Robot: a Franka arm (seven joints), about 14 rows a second.
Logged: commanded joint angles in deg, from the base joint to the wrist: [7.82, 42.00, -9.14, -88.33, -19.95, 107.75, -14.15]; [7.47, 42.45, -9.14, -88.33, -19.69, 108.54, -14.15]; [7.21, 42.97, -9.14, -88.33, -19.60, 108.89, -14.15]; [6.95, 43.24, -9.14, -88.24, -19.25, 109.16, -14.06]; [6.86, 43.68, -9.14, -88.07, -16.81, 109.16, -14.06]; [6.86, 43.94, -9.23, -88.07, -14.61, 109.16, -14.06]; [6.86, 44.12, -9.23, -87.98, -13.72, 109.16, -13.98]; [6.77, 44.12, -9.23, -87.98, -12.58, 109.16, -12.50]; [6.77, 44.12, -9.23, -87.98, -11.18, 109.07, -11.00]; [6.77, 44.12, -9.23, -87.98, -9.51, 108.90, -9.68]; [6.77, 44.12, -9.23, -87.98, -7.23, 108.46, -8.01]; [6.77, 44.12, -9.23, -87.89, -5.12, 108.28, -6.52]
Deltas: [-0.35, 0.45, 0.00, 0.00, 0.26, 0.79, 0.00]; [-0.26, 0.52, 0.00, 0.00, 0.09, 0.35, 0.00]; [-0.26, 0.27, 0.00, 0.09, 0.35, 0.27, 0.09]; [-0.09, 0.44, 0.00, 0.17, 2.44, 0.00, 0.00]; [0.00, 0.26, -0.09, 0.00, 2.20, 0.00, 0.00]; [0.00, 0.18, 0.00, 0.09, 0.89, 0.00, 0.08]; [-0.09, 0.00, 0.00, 0.00, 1.14, 0.00, 1.48]; [0.00, 0.00, 0.00, 0.00, 1.40, -0.09, 1.50]; [0.00, 0.00, 0.00, 0.00, 1.67, -0.17, 1.32]; [0.00, 0.00, 0.00, 0.00, 2.28, -0.44, 1.67]; [0.00, 0.00, 0.00, 0.09, 2.11, -0.18, 1.49]
